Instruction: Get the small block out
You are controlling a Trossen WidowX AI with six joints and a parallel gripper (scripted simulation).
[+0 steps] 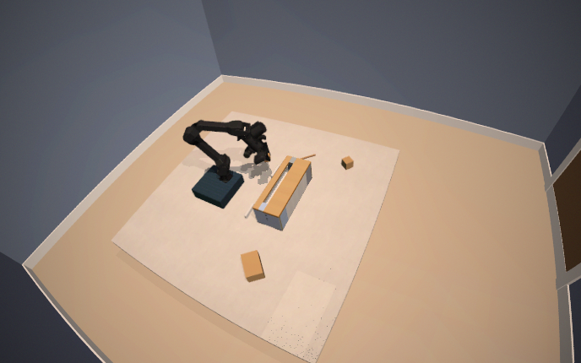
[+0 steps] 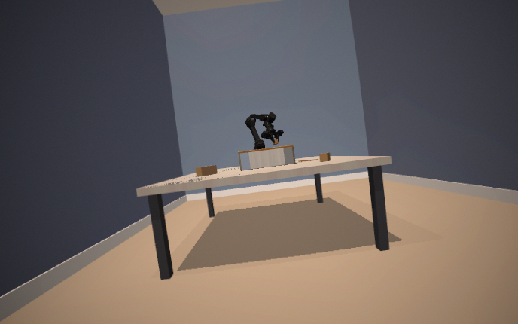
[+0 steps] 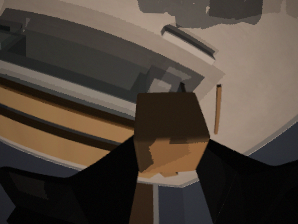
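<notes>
My gripper tip is now 10 mm past the orange block, 10 mm to the left of it and 10 mm below it. Also, from my gripper tip: thin wooden stick 50 mm ahead, 220 mm to the left, 170 mm below; then clear-fronted box 100 mm ahead, 90 mm to the right, 110 mm below; then larger tan block 250 mm ahead, 500 mm to the right, 140 mm below.
</notes>
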